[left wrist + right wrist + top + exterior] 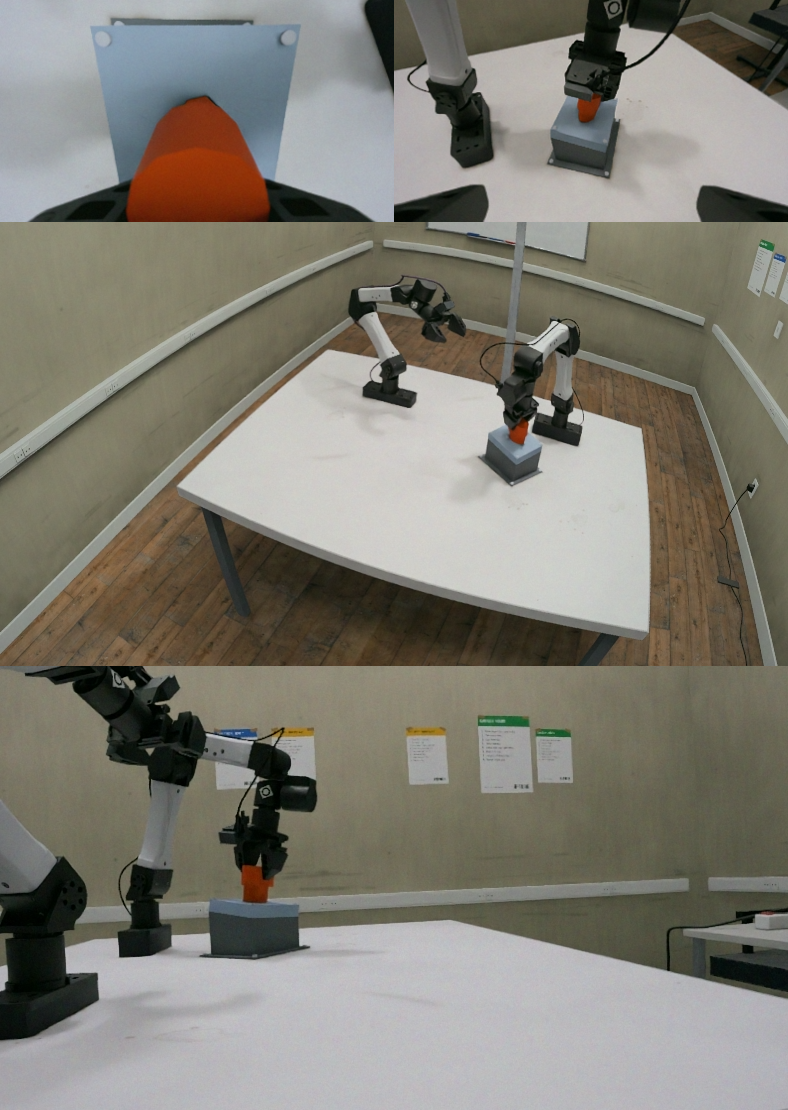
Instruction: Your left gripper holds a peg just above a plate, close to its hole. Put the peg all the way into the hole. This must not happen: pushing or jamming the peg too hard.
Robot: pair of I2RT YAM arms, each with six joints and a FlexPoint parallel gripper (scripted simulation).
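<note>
Right now the orange peg is 2 cm below my left hand. Also, from my left hand: light blue plate 7 cm below, 1 cm to the left, 1 cm behind.
</note>
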